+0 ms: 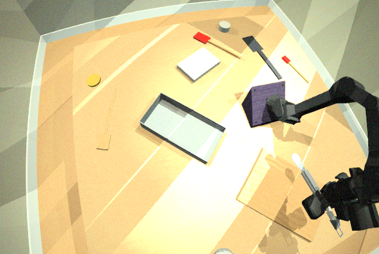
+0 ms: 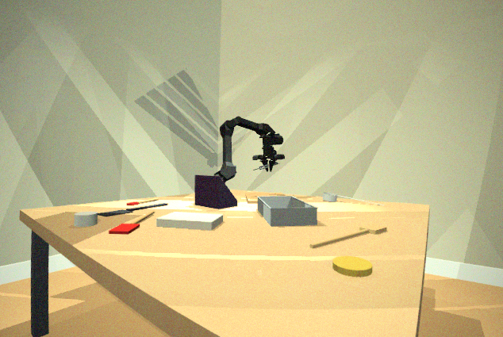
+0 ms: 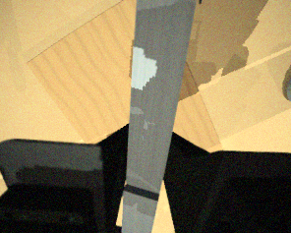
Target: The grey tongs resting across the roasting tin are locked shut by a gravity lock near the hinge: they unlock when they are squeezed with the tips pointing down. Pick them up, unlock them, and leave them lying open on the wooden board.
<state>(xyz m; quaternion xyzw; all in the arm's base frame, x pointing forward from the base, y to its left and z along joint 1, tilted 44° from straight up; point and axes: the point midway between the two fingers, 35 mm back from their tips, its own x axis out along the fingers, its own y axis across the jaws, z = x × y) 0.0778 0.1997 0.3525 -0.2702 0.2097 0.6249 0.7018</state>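
Now: the wooden board 3 cm to the right of my gripper tip and 15 cm below it. The rest, counted from my gripper tip: white slab: 10 cm ahead, 73 cm to the right, 14 cm below; then grey roasting tin: 29 cm ahead, 44 cm to the right, 13 cm below; then dark spatula: 26 cm behind, 71 cm to the right, 15 cm below.
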